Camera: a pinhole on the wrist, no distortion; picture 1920 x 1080 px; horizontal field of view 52.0 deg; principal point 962.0 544.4 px. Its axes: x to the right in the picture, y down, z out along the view. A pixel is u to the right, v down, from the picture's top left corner.
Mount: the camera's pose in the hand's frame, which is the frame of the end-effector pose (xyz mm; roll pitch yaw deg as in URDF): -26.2 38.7 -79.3 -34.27 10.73 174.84
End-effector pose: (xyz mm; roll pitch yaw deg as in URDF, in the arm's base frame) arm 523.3 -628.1 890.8 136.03 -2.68 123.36
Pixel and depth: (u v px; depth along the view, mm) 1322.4 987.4 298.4
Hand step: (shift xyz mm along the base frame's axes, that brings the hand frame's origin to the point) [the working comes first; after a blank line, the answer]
In the camera's frame: 54.6 67.2 298.4

32.3 -132.9 -211.4
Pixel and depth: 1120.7 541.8 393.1
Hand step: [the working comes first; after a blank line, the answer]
In the camera's frame: 31.7 -0.5 393.1

99.8 -82.4 -294.9
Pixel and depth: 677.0 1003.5 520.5
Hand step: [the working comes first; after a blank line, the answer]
In the camera's frame: -75.4 121.4 520.5

-25.9 -57.3 -456.5
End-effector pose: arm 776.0 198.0 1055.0 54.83 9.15 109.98
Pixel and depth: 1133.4 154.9 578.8
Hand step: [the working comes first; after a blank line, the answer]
In the camera's frame: 50.4 -114.5 578.8

498.4 -7.0 140.5
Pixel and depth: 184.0 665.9 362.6
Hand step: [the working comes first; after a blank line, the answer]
In the camera's frame: -143.3 22.4 362.6

267.1 135.9 -30.1
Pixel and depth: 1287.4 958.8 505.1
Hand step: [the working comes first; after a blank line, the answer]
In the camera's frame: 83.5 106.3 505.1

445.7 -75.2 -78.4
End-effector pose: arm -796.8 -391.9 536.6 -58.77 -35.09 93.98
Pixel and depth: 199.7 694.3 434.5
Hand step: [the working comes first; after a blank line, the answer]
In the camera's frame: -168.3 33.1 434.5

-108.3 -170.3 319.7
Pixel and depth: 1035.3 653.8 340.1
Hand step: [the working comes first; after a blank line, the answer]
In the camera's frame: 12.7 18.9 340.1

-57.8 -226.9 129.7
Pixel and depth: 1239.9 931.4 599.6
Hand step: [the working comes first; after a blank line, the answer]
In the camera's frame: 84.7 117.9 599.6

-49.4 -475.0 273.4
